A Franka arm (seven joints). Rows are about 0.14 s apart.
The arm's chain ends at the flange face. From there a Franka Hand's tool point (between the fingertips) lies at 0.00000 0.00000 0.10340 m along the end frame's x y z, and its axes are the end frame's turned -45 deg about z.
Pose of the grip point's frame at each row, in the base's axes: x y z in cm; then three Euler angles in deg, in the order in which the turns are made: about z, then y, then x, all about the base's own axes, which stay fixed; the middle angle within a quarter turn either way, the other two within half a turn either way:
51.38 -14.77 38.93 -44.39 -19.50 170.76
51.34 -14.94 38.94 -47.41 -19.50 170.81
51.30 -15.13 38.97 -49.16 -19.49 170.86
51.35 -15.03 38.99 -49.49 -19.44 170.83
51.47 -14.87 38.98 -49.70 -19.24 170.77
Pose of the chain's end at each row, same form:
54.83 -13.20 48.55 0.61 -19.50 170.76
54.79 -13.38 48.56 -2.41 -19.50 170.81
54.75 -13.58 48.59 -4.16 -19.49 170.86
54.79 -13.48 48.62 -4.49 -19.44 170.83
54.88 -13.30 48.62 -4.70 -19.24 170.77

